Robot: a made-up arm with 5 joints.
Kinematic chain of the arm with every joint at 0, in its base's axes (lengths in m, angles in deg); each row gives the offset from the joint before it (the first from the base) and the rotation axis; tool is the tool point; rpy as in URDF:
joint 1: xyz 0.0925 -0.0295 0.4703 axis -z
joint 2: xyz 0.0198 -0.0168 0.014 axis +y
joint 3: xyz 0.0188 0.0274 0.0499 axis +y
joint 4: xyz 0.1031 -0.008 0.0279 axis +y
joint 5: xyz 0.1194 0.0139 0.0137 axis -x
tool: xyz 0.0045 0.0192 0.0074 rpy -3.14 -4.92 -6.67
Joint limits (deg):
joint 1: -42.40..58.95
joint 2: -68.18..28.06
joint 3: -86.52..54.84
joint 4: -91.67..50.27
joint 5: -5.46..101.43
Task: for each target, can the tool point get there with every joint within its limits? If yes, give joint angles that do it. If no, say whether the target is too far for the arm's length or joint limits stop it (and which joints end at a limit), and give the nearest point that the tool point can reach.
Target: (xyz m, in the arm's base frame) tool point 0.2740 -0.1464 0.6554
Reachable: yes | joints 39.15 -5.13 -35.17 22.93 89.89
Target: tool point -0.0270 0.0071 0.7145
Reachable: yes | joints 0.19 -44.97 -40.58 -52.67 37.41
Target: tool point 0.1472 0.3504 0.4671
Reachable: no: too far | nearest point 0.2786 0.1906 0.4695 | short by 0.207 m
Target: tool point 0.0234 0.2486 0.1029
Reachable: no: too far | nearest point 0.1521 0.0749 0.2965 | short by 0.290 m
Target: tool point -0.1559 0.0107 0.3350
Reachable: no: joint limits stop it (at a limit: joint 2, joint 3, joint 5) | nearest point -0.0978 0.0013 0.4312 | short by 0.113 m
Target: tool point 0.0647 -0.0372 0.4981
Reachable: no: joint limits stop it (at a limit: joint 3, joint 4, joint 5) | nearest point -0.0643 -0.0729 0.5357 | short by 0.139 m
